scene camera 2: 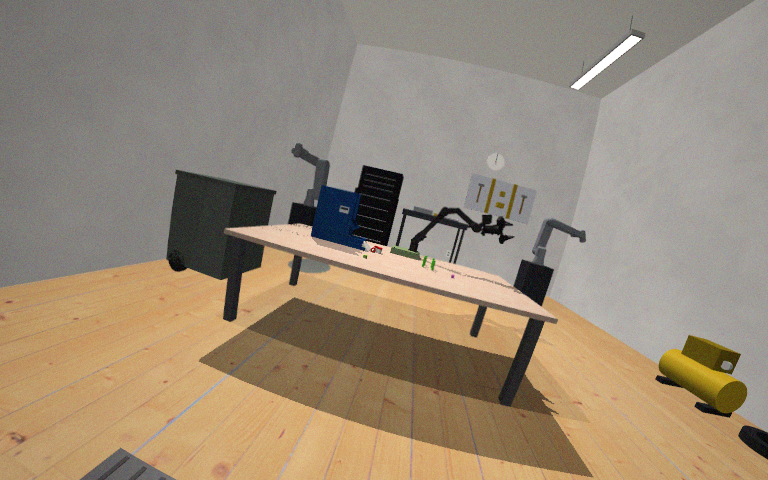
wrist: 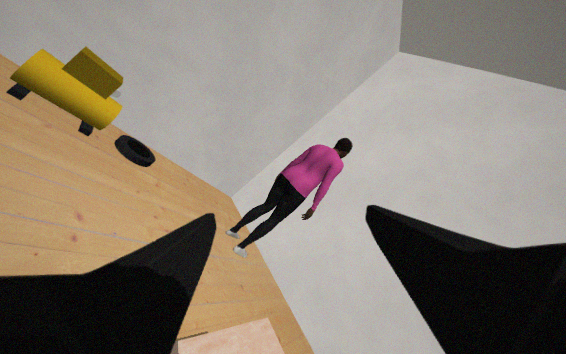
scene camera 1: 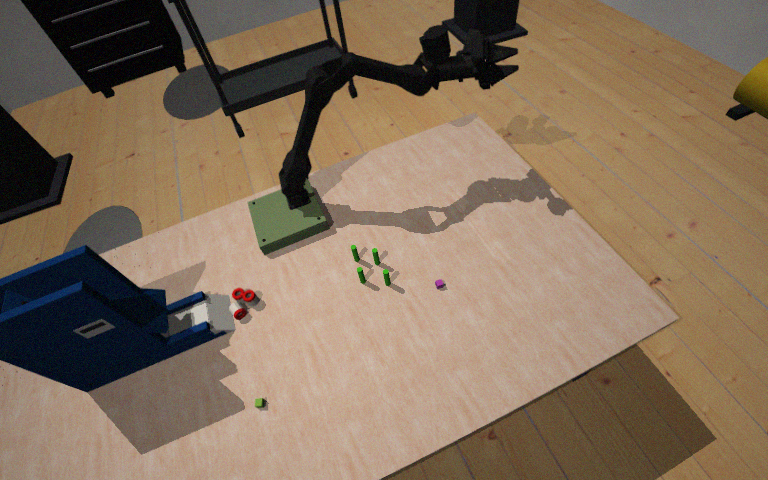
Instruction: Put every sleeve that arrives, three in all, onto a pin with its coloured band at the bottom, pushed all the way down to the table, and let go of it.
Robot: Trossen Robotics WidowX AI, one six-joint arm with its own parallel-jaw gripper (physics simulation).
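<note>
Three sleeves with red bands lie close together by the chute's mouth in scene camera 1: one sleeve (scene camera 1: pixel 238 293), a second sleeve (scene camera 1: pixel 248 295) beside it, and a third sleeve (scene camera 1: pixel 240 313) that shows a whitish body and a red end. They are tiny in scene camera 2; which way each stands is hard to tell. Four bare green pins stand upright on the table: two rear pins (scene camera 1: pixel 355 253) (scene camera 1: pixel 376 256) and two front pins (scene camera 1: pixel 361 275) (scene camera 1: pixel 386 277). My gripper (scene camera 1: pixel 516 60) (scene camera 2: pixel 512 230) (wrist: pixel 291 216) is open and empty, high up and far to the right of the sleeves and pins.
A blue dispenser (scene camera 1: pixel 45 333) (scene camera 2: pixel 335 215) with a low-walled chute stands left on the table (scene camera 1: pixel 453 367). A purple cube (scene camera 1: pixel 439 284) lies right of the pins, a green cube (scene camera 1: pixel 259 403) near the front. The arm's green base (scene camera 1: pixel 283 226) is behind. A person (wrist: pixel 310 170) shows in the wrist view.
</note>
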